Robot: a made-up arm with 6 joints.
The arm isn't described. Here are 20 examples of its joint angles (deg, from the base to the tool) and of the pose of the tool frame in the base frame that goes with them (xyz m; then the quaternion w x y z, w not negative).
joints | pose
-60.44 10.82 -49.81 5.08 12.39 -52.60 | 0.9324 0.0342 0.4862 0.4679 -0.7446 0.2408 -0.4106
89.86 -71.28 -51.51 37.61 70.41 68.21 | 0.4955 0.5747 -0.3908 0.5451 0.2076 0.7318 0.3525
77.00 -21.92 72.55 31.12 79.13 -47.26 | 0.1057 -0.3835 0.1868 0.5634 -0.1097 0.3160 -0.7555
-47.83 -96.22 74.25 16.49 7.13 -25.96 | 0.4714 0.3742 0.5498 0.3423 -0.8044 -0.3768 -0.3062
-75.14 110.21 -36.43 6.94 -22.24 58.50 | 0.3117 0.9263 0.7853 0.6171 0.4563 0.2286 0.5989
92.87 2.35 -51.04 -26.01 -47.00 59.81 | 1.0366 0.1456 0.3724 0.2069 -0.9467 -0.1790 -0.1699
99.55 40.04 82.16 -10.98 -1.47 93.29 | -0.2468 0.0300 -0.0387 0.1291 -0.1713 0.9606 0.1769
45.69 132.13 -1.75 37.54 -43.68 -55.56 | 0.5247 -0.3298 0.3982 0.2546 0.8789 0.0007 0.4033
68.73 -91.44 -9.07 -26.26 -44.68 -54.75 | 0.4903 0.0449 -0.3829 0.5666 0.0310 0.8080 -0.1586
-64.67 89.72 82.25 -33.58 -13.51 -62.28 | 0.0854 0.0779 0.7347 0.7517 0.2630 -0.5726 0.1948
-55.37 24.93 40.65 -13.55 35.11 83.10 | 0.0595 0.6745 0.5410 0.6116 -0.1685 -0.1721 0.7536
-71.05 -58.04 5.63 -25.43 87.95 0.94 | 0.8136 -0.0636 0.3613 0.0495 -0.9595 0.2748 -0.0364
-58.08 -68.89 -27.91 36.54 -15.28 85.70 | 0.8442 -0.1066 0.7971 0.8586 -0.4037 -0.1976 -0.2465
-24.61 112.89 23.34 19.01 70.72 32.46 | 0.1287 -0.0849 0.9871 0.7061 0.2656 -0.6033 0.2588
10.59 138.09 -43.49 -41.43 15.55 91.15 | -0.1678 -0.6052 0.6954 0.3655 -0.1207 0.2256 -0.8950
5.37 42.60 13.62 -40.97 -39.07 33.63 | 0.2946 0.0316 0.9886 0.4292 0.6210 -0.1886 0.6282
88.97 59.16 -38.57 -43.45 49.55 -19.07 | 0.4675 -0.5204 0.5744 0.6356 0.5280 -0.5503 0.1203
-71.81 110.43 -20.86 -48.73 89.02 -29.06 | -0.1181 0.7349 0.7720 0.4506 -0.2673 -0.7068 0.4753
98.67 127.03 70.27 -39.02 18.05 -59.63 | 0.2186 0.2825 -0.2674 0.3601 -0.7762 0.1256 0.5021
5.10 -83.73 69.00 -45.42 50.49 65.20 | 0.3265 0.4192 0.0435 0.7176 -0.3926 0.2202 0.5314
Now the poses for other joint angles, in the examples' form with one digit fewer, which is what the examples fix.
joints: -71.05 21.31 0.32 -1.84 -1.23 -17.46
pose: 0.766 0.505 0.573 0.884 -0.452 -0.088 -0.079
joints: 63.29 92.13 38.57 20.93 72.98 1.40
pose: 0.302 -0.501 -0.011 0.492 0.717 -0.283 -0.405
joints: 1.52 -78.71 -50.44 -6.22 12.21 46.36
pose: 0.622 -0.509 -0.186 0.745 0.083 0.526 -0.401
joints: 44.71 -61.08 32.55 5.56 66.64 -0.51
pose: 0.792 -0.069 0.318 0.862 -0.462 0.104 -0.183
